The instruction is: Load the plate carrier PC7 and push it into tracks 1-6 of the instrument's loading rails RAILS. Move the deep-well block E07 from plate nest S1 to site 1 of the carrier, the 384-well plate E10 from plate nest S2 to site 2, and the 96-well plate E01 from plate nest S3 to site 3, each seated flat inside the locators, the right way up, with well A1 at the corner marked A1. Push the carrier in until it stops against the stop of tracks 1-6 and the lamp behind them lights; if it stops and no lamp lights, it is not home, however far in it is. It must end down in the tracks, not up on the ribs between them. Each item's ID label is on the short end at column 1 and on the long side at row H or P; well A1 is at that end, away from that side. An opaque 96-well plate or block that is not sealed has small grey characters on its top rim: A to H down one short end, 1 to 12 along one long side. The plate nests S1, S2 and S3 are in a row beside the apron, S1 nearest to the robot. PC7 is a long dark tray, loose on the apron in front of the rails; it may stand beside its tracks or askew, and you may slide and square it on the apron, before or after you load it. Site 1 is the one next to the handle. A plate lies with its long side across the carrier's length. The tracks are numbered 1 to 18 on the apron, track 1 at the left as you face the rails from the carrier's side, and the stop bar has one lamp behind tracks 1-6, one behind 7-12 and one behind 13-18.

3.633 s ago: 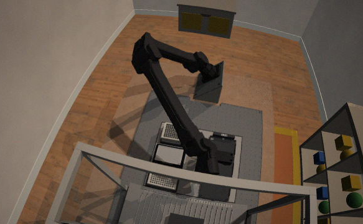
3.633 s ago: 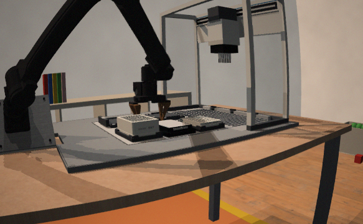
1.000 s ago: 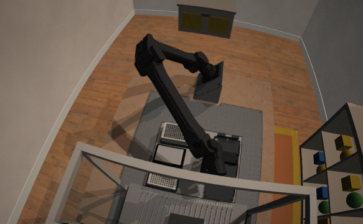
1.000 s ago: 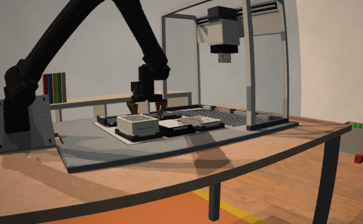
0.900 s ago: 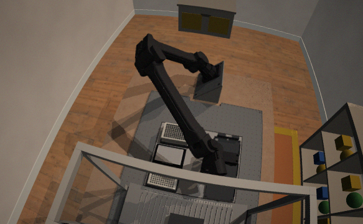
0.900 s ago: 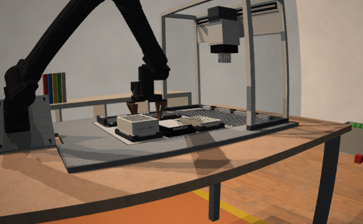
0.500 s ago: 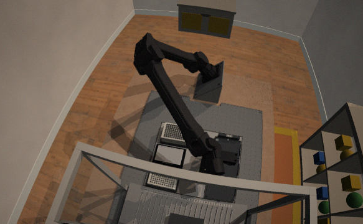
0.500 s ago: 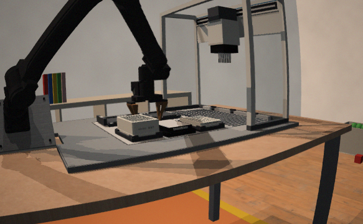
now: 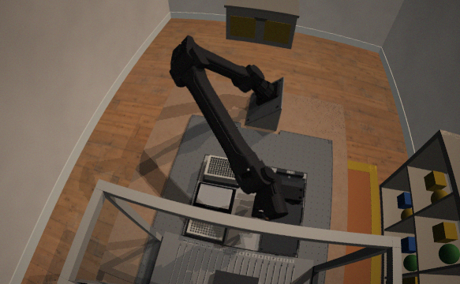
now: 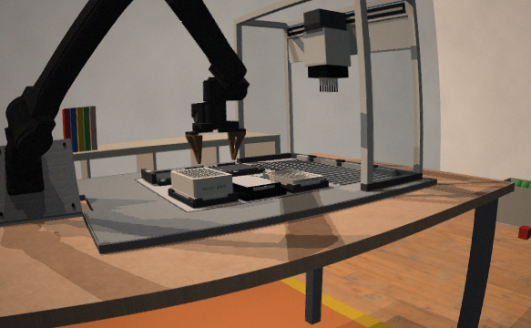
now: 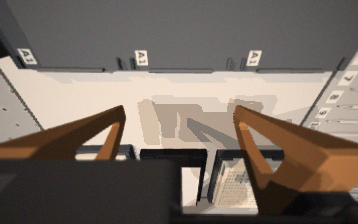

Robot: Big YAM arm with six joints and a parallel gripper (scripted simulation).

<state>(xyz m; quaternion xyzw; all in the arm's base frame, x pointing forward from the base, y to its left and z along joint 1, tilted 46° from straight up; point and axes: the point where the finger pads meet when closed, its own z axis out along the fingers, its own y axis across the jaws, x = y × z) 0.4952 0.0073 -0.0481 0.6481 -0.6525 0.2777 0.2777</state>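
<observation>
The 96-well plate E01 is 18 cm to the right of my hand, 11 cm ahead of it and 4 cm below it. Also, from my hand: nest S1 (16 cm to the right, 12 cm behind, 5 cm below); dark carrier PC7 (9 cm to the left, 4 cm below); nest S2 (17 cm to the right, 5 cm below, 1 cm behind).
</observation>
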